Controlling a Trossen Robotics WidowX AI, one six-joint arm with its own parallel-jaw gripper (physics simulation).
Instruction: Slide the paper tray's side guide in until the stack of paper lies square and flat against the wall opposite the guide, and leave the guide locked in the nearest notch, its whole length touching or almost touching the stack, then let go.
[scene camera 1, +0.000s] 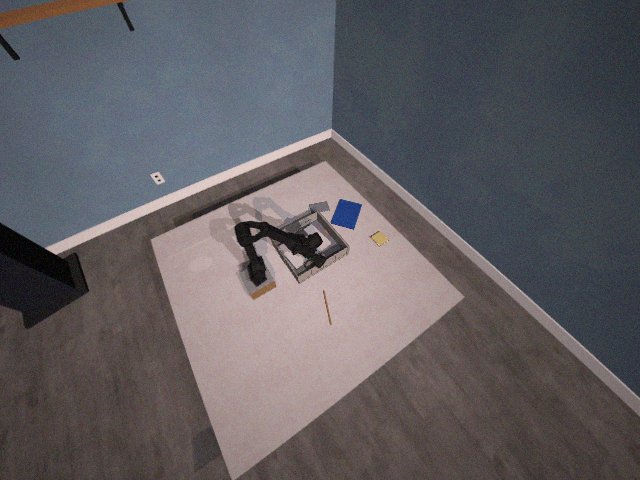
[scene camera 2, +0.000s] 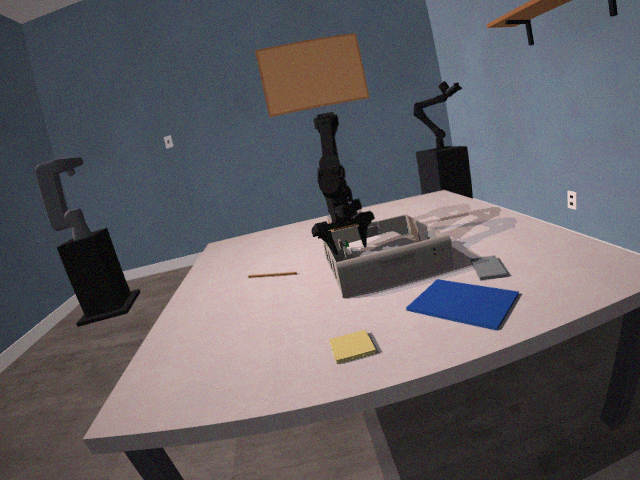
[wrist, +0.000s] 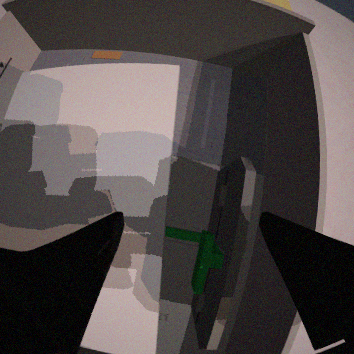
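Seen in the pictures: gripper, fingertip midpoint: (scene camera 1: 315, 255) (scene camera 2: 351, 251) (wrist: 192, 219); arm's base, link origin: (scene camera 1: 258, 278).
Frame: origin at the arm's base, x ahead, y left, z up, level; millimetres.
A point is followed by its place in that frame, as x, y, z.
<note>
The grey paper tray (scene camera 1: 311, 272) {231, -140, -31} (scene camera 2: 392, 272) {498, -41, -45} (wrist: 150, 27) {481, -35, -32} stands on the table. The white paper stack (wrist: 125, 95) {405, -23, -42} lies in its left part in the wrist view; the stack's left edge is partly cut off or shadowed. The grey side guide (wrist: 247, 190) {329, -106, -4} stands to the right of the stack, apart from it, with a dark gap between. The green latch piece (scene camera 2: 346, 243) {300, -89, -4} (wrist: 202, 260) {295, -84, -2} sits on the guide's stack side, with a thin arm reaching to the stack's right edge. My gripper (scene camera 2: 351, 249) {311, -81, -28} (wrist: 192, 219) {311, -81, -28} is open and empty, its fingertips on either side of the guide and latch.
A pencil (scene camera 1: 327, 307) {177, -323, -77} (scene camera 2: 272, 274) {184, -318, -77} lies beside the tray. A blue notebook (scene camera 1: 346, 213) {679, 42, -75} (scene camera 2: 465, 303) {698, 36, -75}, a yellow note pad (scene camera 1: 379, 238) {688, -225, -73} (scene camera 2: 352, 346) {699, -227, -73} and a flat grey block (scene camera 1: 320, 206) {594, 196, -73} (scene camera 2: 490, 267) {600, 193, -73} lie around it. The tray's walls surround the gripper.
</note>
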